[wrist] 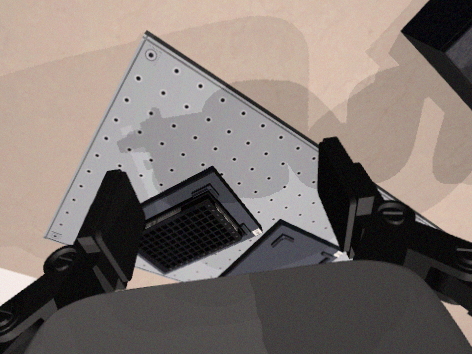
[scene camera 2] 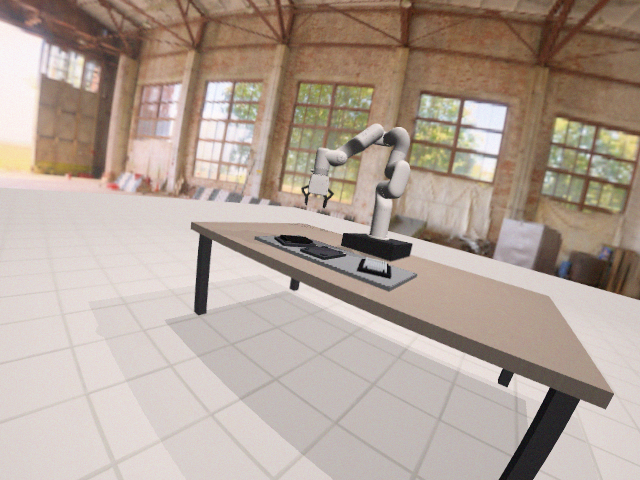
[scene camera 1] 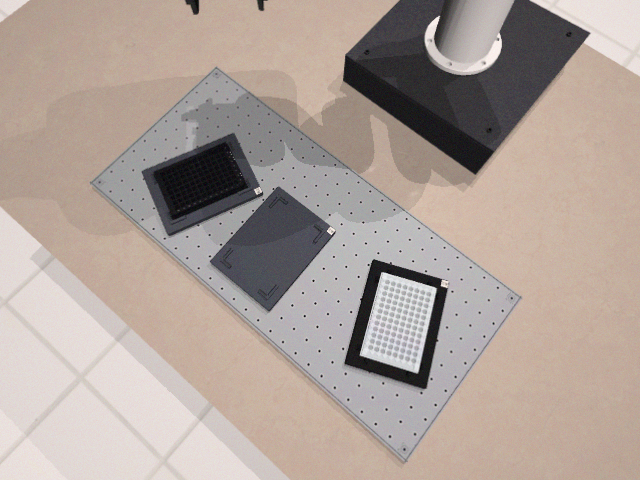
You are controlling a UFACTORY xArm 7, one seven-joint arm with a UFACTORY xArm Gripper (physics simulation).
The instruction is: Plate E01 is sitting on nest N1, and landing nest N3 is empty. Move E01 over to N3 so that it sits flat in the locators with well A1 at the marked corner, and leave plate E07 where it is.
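Plate and nest labels are not readable. A black well plate (scene camera 1: 201, 180) (scene camera 2: 294, 239) (wrist: 190, 240) sits on the left dark nest (scene camera 1: 227, 201) (wrist: 227, 195). The middle dark nest (scene camera 1: 273, 248) (scene camera 2: 323, 252) (wrist: 285, 255) is empty, with corner locators and a white corner tag (scene camera 1: 330, 230) (wrist: 341, 254). A white well plate (scene camera 1: 398, 320) (scene camera 2: 375, 266) sits on the black right nest (scene camera 1: 433, 320). My gripper (scene camera 1: 227, 6) (scene camera 2: 316, 205) (wrist: 225, 179) is open and empty, high above the board's left end. In the wrist view the black plate shows low between the fingers, partly behind the left one.
The perforated grey board (scene camera 1: 320, 330) (wrist: 175, 110) carries all three nests and lies at an angle on the beige table (scene camera 1: 542, 310) (scene camera 2: 465, 310). The robot's black base block (scene camera 1: 413, 82) (scene camera 2: 356, 245) (wrist: 445, 75) stands behind the board. The left and middle nests lie close together.
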